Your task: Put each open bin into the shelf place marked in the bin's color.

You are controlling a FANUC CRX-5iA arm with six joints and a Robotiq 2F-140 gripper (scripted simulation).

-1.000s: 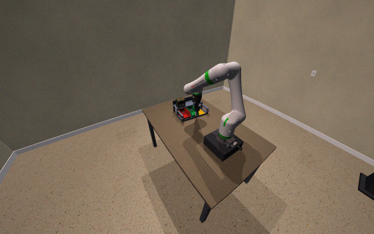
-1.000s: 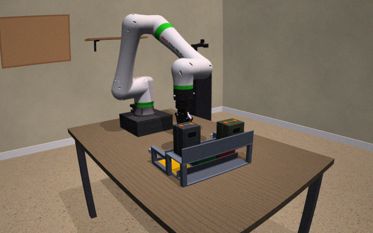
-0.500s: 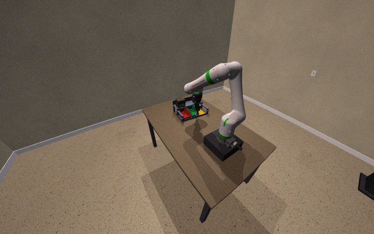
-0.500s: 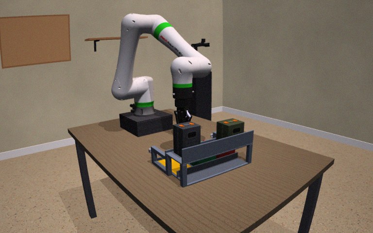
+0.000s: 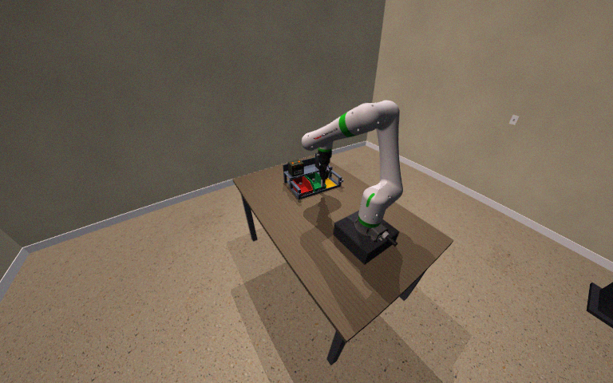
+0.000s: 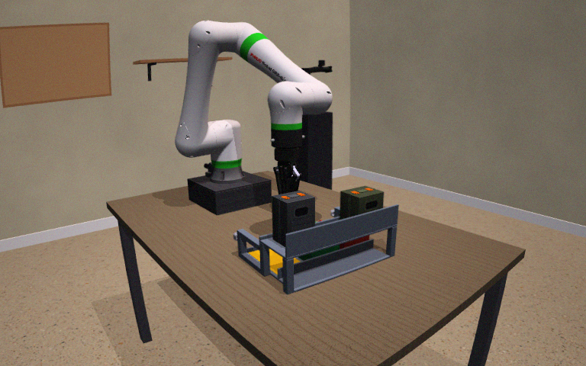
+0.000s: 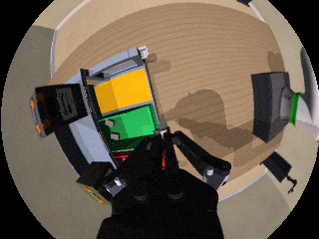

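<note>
Now: hand 110 mm short of the green bin, 60 mm above it and 10 mm to the left of it. Round my hand: olive box: 220 mm ahead, 110 mm to the left, 50 mm above; then black box: 200 mm ahead, 120 mm to the right, 60 mm above; then red bin: 120 mm ahead, 110 mm to the left, 60 mm below.
</note>
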